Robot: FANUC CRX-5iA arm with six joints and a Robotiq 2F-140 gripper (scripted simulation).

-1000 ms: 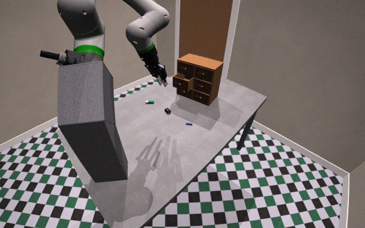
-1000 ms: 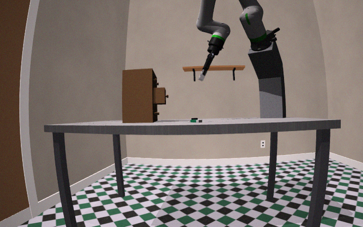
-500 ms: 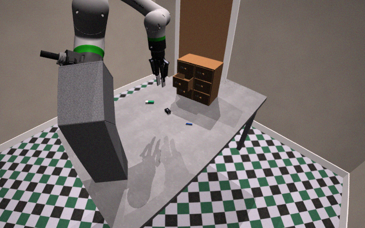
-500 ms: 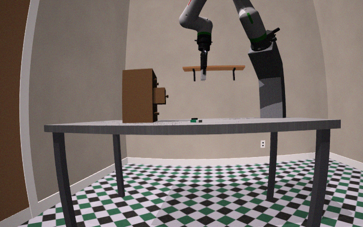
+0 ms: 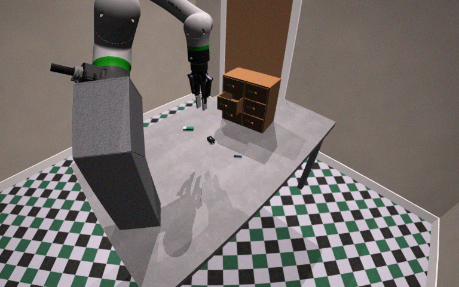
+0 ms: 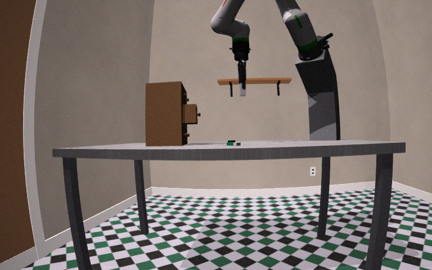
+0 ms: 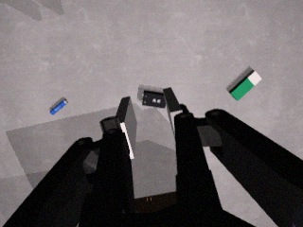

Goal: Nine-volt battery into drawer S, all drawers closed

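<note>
Right now the nine-volt battery is 27 cm below my hand and 6 cm ahead of it. Also, from my hand: small blue stick: 27 cm below, 19 cm to the right, 8 cm ahead; white eraser-like block: 27 cm below, 20 cm to the left, 3 cm ahead.
</note>
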